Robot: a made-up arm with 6 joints. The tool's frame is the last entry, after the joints. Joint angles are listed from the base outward.
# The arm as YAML. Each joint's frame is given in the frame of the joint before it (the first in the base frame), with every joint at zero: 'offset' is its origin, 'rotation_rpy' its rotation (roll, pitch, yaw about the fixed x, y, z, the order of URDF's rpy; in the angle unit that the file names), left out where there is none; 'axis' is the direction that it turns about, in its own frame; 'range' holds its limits. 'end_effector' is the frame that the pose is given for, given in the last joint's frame.
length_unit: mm
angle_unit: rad
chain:
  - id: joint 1
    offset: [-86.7, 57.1, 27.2]
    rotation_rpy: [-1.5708, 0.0, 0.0]
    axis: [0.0, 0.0, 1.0]
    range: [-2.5, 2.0]
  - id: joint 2
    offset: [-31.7, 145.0, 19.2]
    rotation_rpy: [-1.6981, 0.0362, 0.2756]
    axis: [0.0, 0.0, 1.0]
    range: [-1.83, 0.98]
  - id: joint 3
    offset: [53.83, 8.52, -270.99]
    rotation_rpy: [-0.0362, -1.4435, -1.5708]
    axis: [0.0, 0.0, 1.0]
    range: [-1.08, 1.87]
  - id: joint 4
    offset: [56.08, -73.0, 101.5]
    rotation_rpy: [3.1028, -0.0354, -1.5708]
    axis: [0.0, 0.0, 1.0]
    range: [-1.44, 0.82]
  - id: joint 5
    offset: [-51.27, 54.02, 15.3]
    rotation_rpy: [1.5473, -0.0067, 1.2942]
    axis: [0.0, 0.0, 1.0]
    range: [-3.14, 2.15]
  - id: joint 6
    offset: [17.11, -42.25, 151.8]
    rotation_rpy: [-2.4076, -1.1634, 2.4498]
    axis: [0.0, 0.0, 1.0]
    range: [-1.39, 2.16]
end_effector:
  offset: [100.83, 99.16, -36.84]
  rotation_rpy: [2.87, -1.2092, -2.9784]
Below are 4 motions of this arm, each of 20 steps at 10 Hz.
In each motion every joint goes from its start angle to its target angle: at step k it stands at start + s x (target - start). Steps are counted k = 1, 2, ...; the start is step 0. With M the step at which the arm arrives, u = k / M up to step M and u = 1 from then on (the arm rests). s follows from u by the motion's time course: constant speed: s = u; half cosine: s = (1 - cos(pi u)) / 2; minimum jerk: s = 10 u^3 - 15 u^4 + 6 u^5.
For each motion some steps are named. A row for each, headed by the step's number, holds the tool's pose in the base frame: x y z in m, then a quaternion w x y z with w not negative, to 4 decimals.
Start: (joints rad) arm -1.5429 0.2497 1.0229 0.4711 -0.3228 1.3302
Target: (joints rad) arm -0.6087 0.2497 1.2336 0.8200 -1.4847 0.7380
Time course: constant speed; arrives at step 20
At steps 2, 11, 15, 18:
2: -0.2085 0.0516 0.0337 0.6154 0.7118 -0.2909 0.1734
11: -0.2088 0.0269 0.0654 0.7115 0.6670 -0.0347 0.2183
15: -0.2048 0.0115 0.0787 0.7042 0.6599 0.0700 0.2524
18: -0.1997 -0.0013 0.0876 0.6806 0.6626 0.1388 0.2802

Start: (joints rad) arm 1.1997 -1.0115 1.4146 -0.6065 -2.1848 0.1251
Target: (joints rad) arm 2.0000 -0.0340 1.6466 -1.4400 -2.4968 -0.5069
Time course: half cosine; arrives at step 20
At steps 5, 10, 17, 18, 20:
5: -0.2437 0.1232 -0.1878 0.1708 0.7709 -0.1541 0.5940
10: -0.2708 0.1114 -0.2272 0.3602 0.6552 -0.2173 0.6275
17: -0.2759 0.0222 -0.2691 0.4242 0.4780 -0.2119 0.7394
18: -0.2746 0.0146 -0.2706 0.4204 0.4678 -0.2103 0.7485
20: -0.2733 0.0084 -0.2716 0.4165 0.4599 -0.2091 0.7559

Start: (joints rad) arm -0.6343 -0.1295 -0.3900 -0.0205 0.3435 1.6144
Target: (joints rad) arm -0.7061 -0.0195 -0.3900 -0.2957 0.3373 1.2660
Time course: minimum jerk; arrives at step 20
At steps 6, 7, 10, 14, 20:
6: -0.1567 0.0699 0.2184 0.7041 0.4620 0.1143 -0.5270
7: -0.1615 0.0721 0.2154 0.7101 0.4628 0.1084 -0.5195
10: -0.1781 0.0803 0.2032 0.7315 0.4638 0.0846 -0.4927
14: -0.1969 0.0911 0.1851 0.7571 0.4607 0.0501 -0.4606
20: -0.2049 0.0964 0.1754 0.7686 0.4574 0.0318 -0.4461

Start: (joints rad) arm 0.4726 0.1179 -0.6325 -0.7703 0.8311 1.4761
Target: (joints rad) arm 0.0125 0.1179 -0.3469 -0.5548 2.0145 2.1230
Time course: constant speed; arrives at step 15
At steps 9, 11, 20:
9: -0.0274 0.1051 0.1823 0.6756 0.0478 -0.2862 -0.6778
11: -0.0356 0.1081 0.1801 0.6595 0.0456 -0.3782 -0.6480
20: -0.0521 0.1174 0.1709 0.6131 0.0369 -0.5484 -0.5674

